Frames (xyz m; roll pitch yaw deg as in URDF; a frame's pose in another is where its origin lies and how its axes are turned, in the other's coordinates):
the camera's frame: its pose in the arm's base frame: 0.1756 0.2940 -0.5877 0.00 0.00 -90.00
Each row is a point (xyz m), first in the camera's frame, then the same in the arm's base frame.
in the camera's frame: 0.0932 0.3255 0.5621
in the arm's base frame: 0.5011 0.2008 -0.0256
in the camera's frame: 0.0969 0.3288 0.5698
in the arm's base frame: 0.5044 0.1971 -0.0179
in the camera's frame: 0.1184 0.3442 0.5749
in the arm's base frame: 0.5198 0.1756 -0.0128
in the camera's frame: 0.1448 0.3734 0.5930
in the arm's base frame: 0.5490 0.1492 0.0053
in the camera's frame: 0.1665 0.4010 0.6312
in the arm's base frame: 0.5766 0.1275 0.0435
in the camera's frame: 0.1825 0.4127 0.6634
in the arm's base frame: 0.5883 0.1115 0.0757
